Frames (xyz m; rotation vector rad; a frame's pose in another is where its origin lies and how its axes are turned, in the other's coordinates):
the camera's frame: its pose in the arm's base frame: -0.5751 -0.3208 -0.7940 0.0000 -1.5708 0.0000
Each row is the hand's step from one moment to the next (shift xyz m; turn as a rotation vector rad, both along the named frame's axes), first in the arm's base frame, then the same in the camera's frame.
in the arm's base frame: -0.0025 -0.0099 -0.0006 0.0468 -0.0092 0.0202
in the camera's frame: -0.0006 -0.0099 0.0025 0.0202 -0.0092 -0.0468
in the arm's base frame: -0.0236 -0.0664 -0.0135 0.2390 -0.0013 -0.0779
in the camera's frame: -0.0135 -0.0664 0.0236 -0.0779 -0.0013 -0.2390
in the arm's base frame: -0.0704 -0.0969 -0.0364 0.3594 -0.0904 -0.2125
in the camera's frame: -0.0364 -0.0969 0.0704 -0.2125 -0.0904 -0.3594
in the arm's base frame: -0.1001 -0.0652 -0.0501 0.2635 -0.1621 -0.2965
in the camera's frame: -0.0501 -0.0652 0.1001 -0.2965 -0.1621 -0.2635
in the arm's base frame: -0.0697 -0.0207 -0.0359 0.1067 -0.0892 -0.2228
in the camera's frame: -0.0359 -0.0207 0.0697 -0.2228 -0.0892 -0.1067
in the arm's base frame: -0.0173 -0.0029 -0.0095 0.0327 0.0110 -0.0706
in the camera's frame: -0.0095 -0.0029 0.0173 -0.0706 0.0110 -0.0327
